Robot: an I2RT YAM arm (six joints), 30 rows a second.
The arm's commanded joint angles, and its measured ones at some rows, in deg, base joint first. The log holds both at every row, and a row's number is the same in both.
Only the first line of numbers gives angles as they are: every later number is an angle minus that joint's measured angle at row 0.
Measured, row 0:
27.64, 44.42, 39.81, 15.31, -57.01, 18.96
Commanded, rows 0 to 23:
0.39, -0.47, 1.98, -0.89, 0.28, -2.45
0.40, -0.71, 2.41, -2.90, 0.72, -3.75
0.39, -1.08, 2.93, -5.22, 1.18, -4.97
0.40, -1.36, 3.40, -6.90, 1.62, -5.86
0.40, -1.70, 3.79, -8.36, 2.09, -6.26
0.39, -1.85, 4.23, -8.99, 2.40, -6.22
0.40, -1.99, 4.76, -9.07, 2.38, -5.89
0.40, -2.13, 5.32, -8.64, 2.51, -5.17
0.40, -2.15, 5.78, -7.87, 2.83, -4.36
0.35, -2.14, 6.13, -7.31, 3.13, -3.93
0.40, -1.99, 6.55, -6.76, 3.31, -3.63
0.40, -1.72, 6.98, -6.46, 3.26, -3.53
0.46, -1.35, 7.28, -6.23, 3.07, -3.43
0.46, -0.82, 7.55, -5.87, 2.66, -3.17
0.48, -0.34, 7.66, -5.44, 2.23, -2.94
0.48, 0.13, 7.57, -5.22, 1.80, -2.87
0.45, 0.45, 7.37, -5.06, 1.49, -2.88
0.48, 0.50, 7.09, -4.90, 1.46, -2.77
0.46, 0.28, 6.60, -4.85, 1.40, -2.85
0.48, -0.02, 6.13, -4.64, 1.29, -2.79
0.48, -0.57, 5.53, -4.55, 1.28, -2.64
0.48, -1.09, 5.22, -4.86, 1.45, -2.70
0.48, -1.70, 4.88, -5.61, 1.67, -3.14
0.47, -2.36, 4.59, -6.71, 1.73, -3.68
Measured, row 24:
0.04, -0.52, 5.84, -6.05, 2.71, -3.04
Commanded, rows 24 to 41:
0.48, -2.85, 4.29, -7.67, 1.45, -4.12
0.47, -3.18, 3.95, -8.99, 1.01, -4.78
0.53, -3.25, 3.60, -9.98, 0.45, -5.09
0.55, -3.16, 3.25, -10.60, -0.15, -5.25
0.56, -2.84, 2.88, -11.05, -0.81, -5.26
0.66, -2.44, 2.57, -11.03, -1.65, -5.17
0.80, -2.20, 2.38, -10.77, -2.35, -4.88
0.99, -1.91, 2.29, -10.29, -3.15, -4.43
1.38, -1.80, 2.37, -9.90, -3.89, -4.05
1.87, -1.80, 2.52, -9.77, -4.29, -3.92
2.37, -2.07, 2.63, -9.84, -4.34, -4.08
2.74, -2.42, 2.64, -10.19, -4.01, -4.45
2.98, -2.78, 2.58, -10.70, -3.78, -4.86
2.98, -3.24, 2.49, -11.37, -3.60, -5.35
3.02, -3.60, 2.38, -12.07, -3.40, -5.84
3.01, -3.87, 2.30, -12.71, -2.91, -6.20
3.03, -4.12, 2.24, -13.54, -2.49, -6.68
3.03, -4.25, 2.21, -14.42, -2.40, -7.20
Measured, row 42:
2.66, -3.12, 2.73, -12.50, -1.53, -4.98
